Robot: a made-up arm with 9 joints.
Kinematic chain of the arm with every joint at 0, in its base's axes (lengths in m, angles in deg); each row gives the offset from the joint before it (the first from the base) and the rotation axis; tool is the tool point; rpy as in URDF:
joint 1: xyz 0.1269 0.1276 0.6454 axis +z
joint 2: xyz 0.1 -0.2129 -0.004 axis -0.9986 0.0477 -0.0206
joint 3: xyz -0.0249 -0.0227 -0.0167 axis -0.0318 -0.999 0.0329
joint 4: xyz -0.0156 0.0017 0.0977 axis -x
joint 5: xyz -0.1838 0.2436 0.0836 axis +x
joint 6: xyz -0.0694 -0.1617 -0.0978 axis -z
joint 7: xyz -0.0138 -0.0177 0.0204 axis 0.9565 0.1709 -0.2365
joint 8: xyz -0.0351 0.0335 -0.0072 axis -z
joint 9: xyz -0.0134 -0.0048 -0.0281 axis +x
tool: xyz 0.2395 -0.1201 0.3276 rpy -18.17 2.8 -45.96
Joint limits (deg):
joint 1: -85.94..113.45
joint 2: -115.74..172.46
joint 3: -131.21..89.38
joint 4: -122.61..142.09
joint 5: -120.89..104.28
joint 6: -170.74..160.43
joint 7: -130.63..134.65
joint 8: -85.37..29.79
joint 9: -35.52..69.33
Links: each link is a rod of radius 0.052 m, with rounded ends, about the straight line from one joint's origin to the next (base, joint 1, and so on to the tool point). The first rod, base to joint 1, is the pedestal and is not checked.
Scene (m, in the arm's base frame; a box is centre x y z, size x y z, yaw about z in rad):
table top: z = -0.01
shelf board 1: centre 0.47 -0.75 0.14 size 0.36 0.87 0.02 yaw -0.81
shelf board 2: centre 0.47 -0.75 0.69 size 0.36 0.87 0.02 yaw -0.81
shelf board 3: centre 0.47 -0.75 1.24 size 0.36 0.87 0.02 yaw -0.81
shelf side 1: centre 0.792 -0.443 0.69 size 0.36 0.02 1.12 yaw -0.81
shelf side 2: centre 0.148 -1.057 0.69 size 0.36 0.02 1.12 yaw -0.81
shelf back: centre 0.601 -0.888 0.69 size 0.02 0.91 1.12 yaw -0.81
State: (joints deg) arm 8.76 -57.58 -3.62 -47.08 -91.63 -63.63 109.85 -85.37 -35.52
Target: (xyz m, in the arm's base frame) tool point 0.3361 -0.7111 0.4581
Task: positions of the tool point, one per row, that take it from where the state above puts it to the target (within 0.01 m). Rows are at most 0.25 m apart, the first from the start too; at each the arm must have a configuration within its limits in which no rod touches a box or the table.
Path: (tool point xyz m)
1: 0.2517 -0.4803 0.9136
2: 0.1928 -0.5655 0.6878
3: 0.1485 -0.5141 0.4581
4: 0.2287 -0.6204 0.4431
5: 0.3361 -0.7111 0.4581

